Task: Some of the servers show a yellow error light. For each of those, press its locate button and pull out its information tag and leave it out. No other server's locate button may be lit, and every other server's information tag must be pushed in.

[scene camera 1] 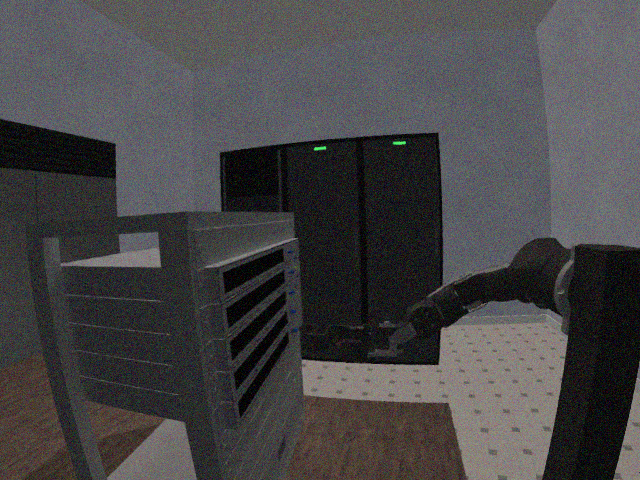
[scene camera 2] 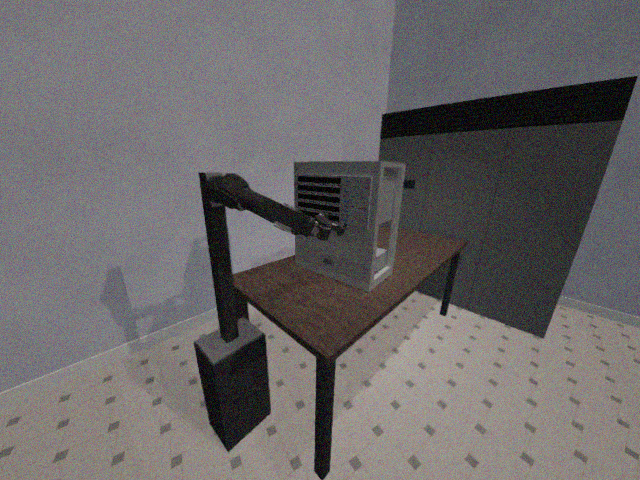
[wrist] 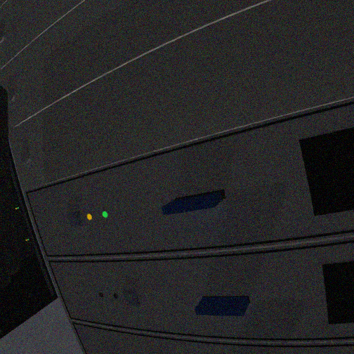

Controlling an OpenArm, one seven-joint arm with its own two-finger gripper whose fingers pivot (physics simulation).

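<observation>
The server rack (scene camera 1: pixel 175 237) (scene camera 2: pixel 336 248) holds several servers. The wrist view is upside down: the lowest server (wrist: pixel 260 195) is on top, with a yellow light (wrist: pixel 89 216) beside a green light (wrist: pixel 105 214). A faint dark square, perhaps its button (wrist: pixel 75 216), shows no glow. Its dark blue tag (wrist: pixel 192 202) shows; how far out it is I cannot tell. The neighbouring server (wrist: pixel 285 280) has two dark lights, a dim square (wrist: pixel 131 296) and a blue tag (wrist: pixel 222 306). My gripper (scene camera 1: pixel 323 335) (scene camera 2: pixel 341 228) is open and empty, in front of the rack near the lowest server's height.
The rack stands on the wooden table (scene camera 1: pixel 377 439) (scene camera 2: pixel 310 310). Black cabinets (scene camera 1: pixel 325 232) with green lights stand behind in scene view 1. A grey wall unit (scene camera 1: pixel 72 206) (scene camera 2: pixel 491 206) stands at the side. My arm (scene camera 1: pixel 480 289) (scene camera 2: pixel 268 209) reaches in from its dark post (scene camera 1: pixel 594 361) (scene camera 2: pixel 219 268).
</observation>
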